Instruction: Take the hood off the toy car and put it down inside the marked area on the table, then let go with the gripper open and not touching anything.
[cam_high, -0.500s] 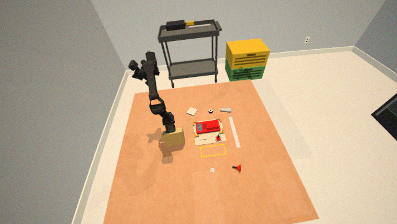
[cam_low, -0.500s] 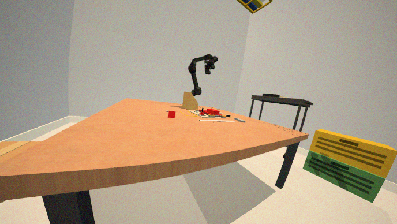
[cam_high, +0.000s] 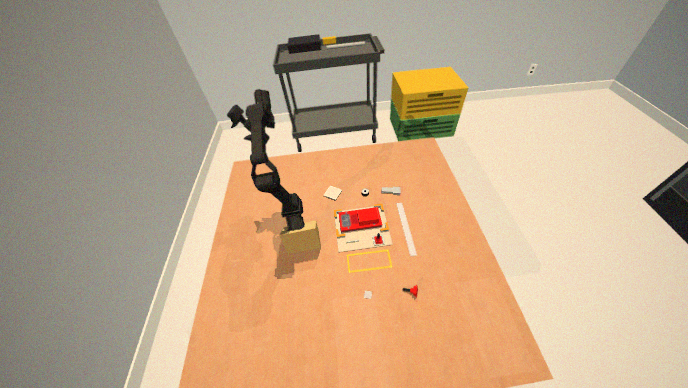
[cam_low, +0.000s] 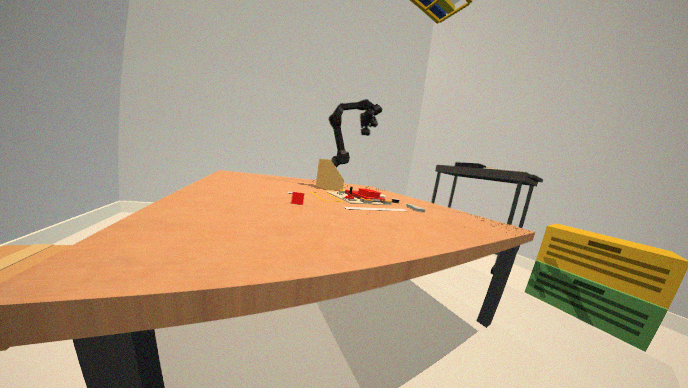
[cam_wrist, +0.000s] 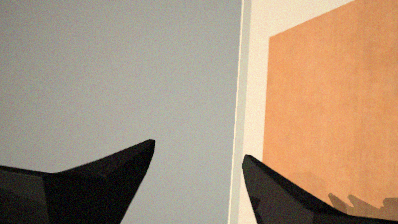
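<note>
Right now the hood is 52 cm ahead of my gripper tip, 40 cm below it and 21 cm to the right of it. From my gripper tip the other things lie so: white strip (70 cm ahead, 44 cm below, 28 cm to the right).
</note>
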